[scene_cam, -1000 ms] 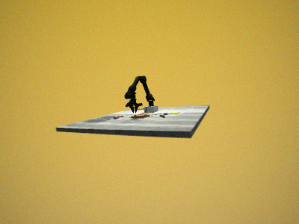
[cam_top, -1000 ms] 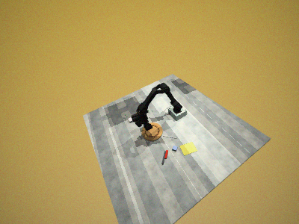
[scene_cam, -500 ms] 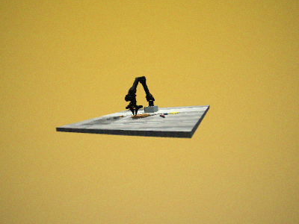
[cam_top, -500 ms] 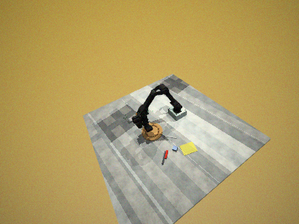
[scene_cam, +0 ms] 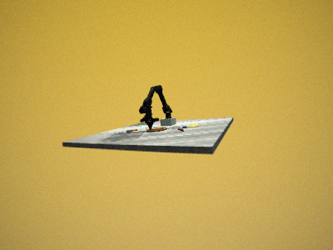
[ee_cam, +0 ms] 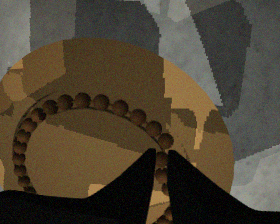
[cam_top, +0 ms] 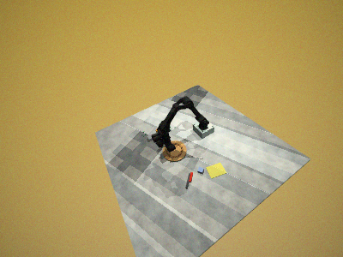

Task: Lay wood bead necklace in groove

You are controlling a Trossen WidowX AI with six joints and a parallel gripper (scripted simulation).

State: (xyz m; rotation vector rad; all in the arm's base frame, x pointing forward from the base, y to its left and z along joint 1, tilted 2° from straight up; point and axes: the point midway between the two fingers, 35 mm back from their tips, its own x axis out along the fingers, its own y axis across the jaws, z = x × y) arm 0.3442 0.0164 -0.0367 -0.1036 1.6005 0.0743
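My gripper tip is 4 cm past the round bead board, 4 cm to the right of it and 1 cm above it. Also, from my gripper tip: thin grey stick 16 cm behind, 17 cm to the left, 1 cm below; then red-handled tool 4 cm behind, 31 cm to the left, 1 cm below; then grey piece 10 cm ahead, 18 cm to the right.
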